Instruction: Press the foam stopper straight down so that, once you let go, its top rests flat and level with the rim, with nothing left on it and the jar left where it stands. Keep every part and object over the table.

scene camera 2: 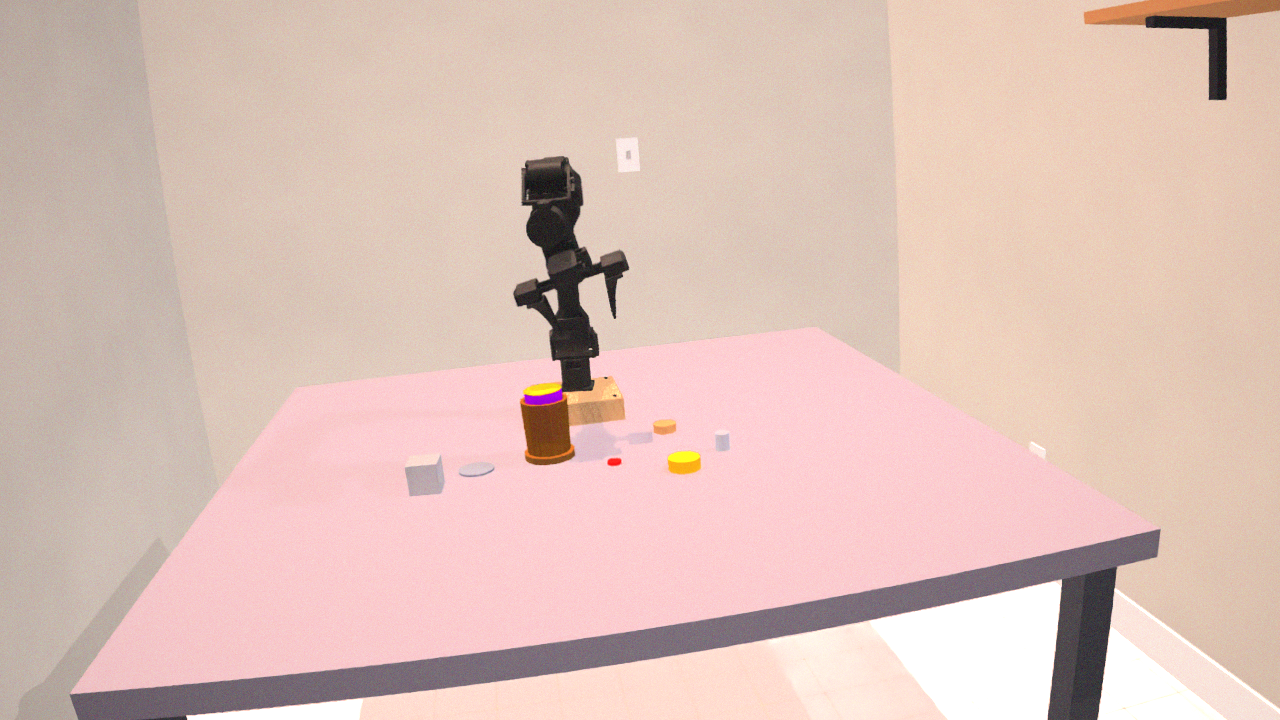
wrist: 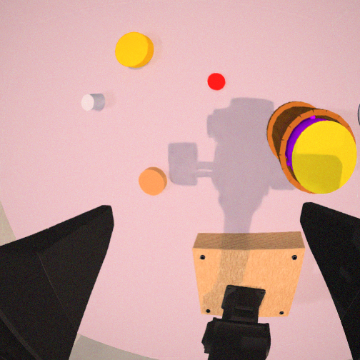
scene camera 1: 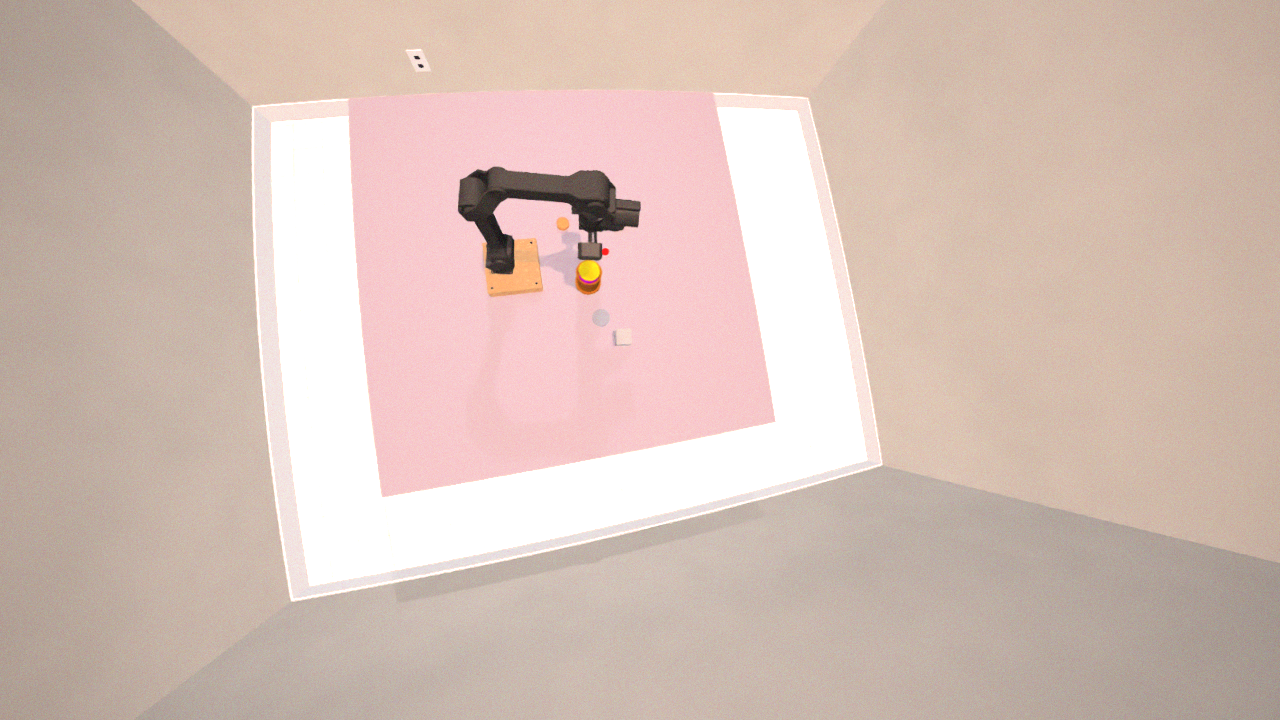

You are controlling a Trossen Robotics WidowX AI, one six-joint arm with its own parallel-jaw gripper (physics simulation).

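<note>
The gripper is visible, including in the wrist view and in scene camera 1. Also pictured: a foam stopper, a yellow disc and a grey cube.
</note>
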